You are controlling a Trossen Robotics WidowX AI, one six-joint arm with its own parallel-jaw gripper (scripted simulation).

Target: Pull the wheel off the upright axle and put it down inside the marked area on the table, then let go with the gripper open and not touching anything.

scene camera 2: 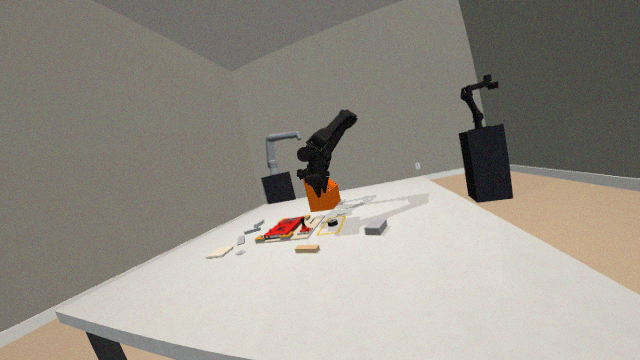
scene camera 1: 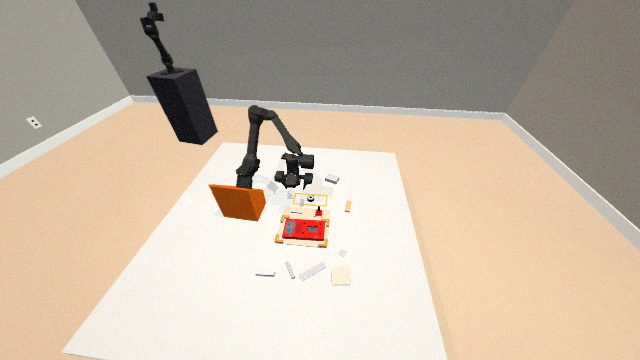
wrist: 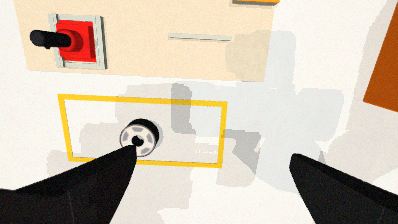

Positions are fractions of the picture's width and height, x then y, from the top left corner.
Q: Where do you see a red board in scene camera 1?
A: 0.47, 0.64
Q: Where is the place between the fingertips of the gripper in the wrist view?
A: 0.54, 0.70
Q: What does the gripper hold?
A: Nothing.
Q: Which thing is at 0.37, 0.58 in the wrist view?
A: A wheel.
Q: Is the gripper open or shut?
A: Open.
